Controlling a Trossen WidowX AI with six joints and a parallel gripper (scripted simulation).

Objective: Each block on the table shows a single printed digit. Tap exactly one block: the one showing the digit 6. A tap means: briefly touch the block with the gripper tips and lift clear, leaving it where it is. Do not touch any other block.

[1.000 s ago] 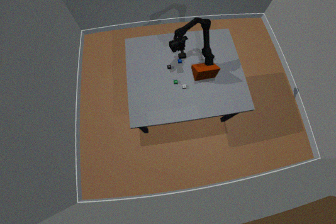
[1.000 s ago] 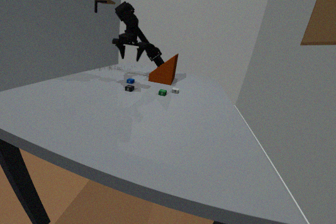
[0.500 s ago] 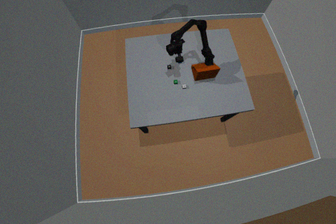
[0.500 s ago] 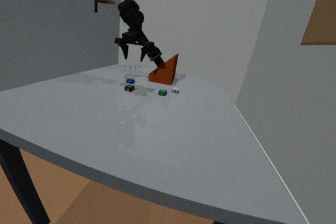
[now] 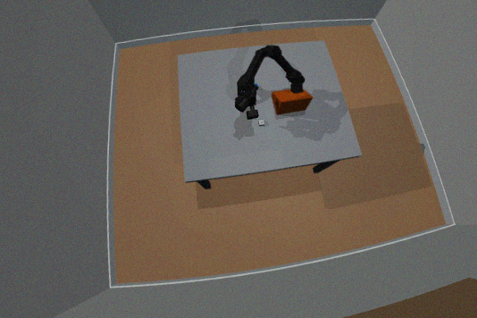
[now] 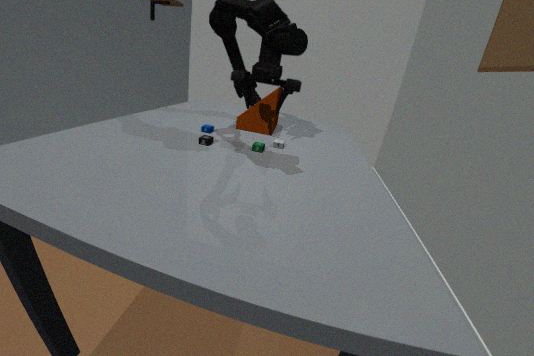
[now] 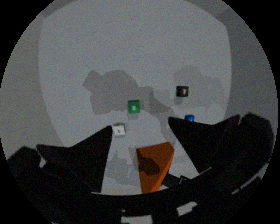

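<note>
My gripper tip is now 20 mm short of the black block, 150 mm to the left of it and 110 mm above it. Round my gripper tip: white block (70 mm behind, 60 mm to the left, 110 mm below); blue block (90 mm behind, 190 mm to the right, 110 mm below); green block (110 mm below).
</note>
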